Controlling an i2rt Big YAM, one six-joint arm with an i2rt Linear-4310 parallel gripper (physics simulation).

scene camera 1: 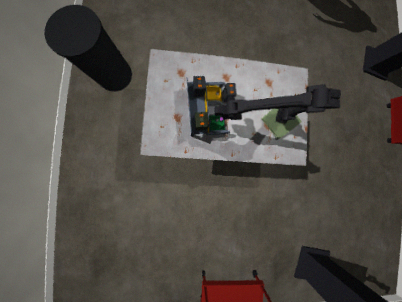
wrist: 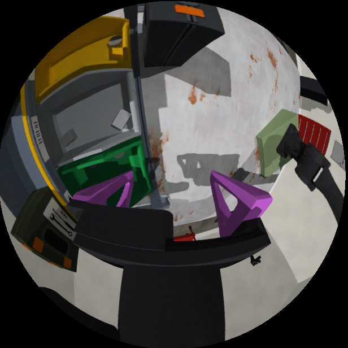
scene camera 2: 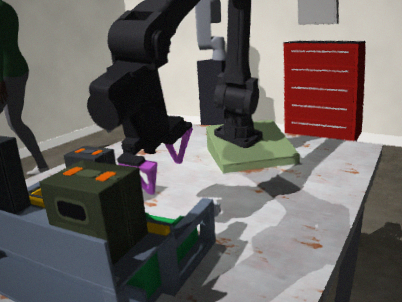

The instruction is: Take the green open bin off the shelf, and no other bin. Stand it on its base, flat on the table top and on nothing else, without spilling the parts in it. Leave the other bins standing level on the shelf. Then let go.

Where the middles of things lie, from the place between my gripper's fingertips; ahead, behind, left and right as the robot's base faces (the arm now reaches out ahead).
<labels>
The green open bin (wrist: 77, 175) lies 10 cm ahead of my hand, 6 cm to the left of it and 6 cm below it. The rest, counted from my hand: grey bin (wrist: 88, 103) 14 cm ahead, 6 cm below, 5 cm to the right; then olive case (scene camera 2: 105, 201) 19 cm ahead, 9 cm to the left, 5 cm above.
</labels>
